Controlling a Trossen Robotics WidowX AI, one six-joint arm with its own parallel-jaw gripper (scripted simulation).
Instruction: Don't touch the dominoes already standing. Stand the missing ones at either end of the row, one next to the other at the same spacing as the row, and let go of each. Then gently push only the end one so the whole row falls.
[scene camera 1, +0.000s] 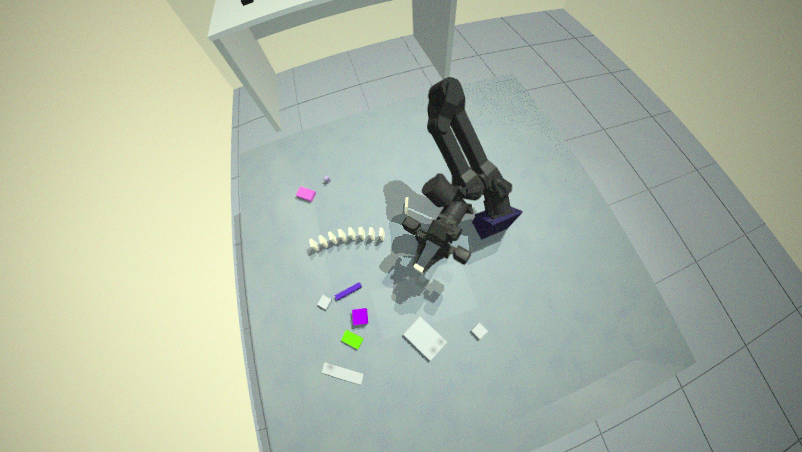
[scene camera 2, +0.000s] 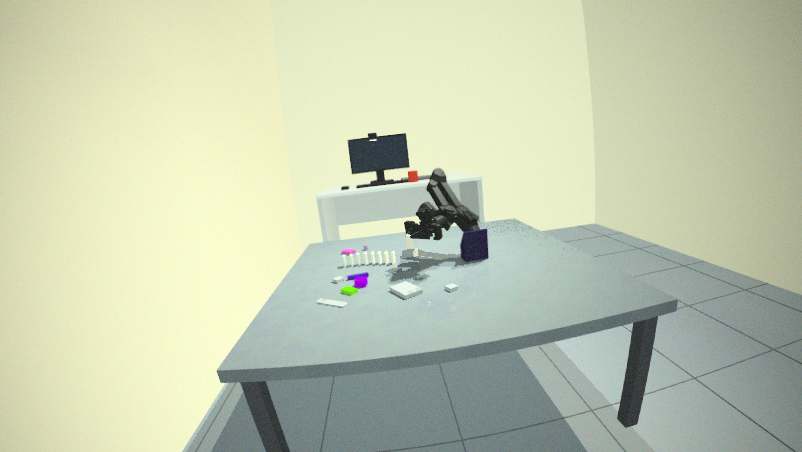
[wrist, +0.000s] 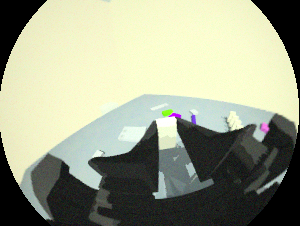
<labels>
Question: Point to my gripper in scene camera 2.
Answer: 407, 236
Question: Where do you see my gripper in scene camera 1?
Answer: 417, 269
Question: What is my gripper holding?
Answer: A cream domino.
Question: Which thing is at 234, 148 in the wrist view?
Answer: My gripper.
</labels>
